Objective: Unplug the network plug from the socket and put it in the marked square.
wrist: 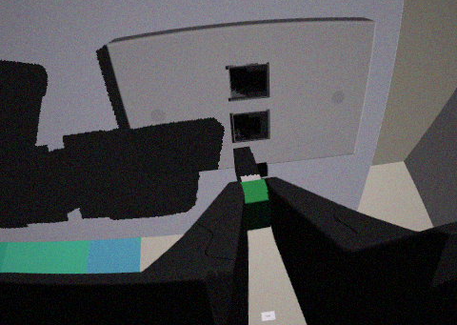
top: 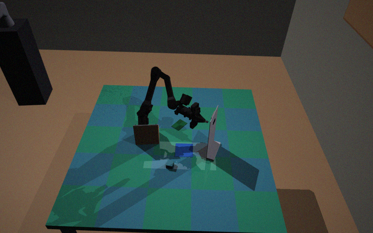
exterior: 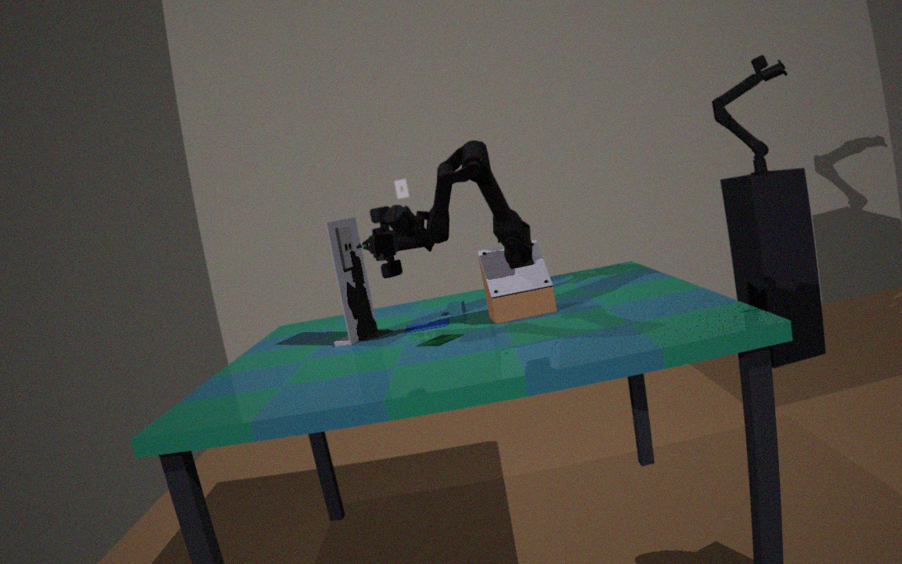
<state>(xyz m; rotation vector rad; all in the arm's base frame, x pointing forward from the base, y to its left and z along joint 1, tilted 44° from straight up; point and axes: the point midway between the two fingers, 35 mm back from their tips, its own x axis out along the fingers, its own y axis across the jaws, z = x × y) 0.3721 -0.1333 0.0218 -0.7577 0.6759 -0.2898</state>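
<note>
Right now my gripper tip is 130 mm past the blue square, 10 mm to the left of it and 250 mm above it. The rest, counted from my gripper tip: green plug right at my gripper tip; then small dark block 230 mm behind, 140 mm to the right, 240 mm below; then grey upright panel 60 mm ahead, 20 mm to the right, 100 mm below.
</note>
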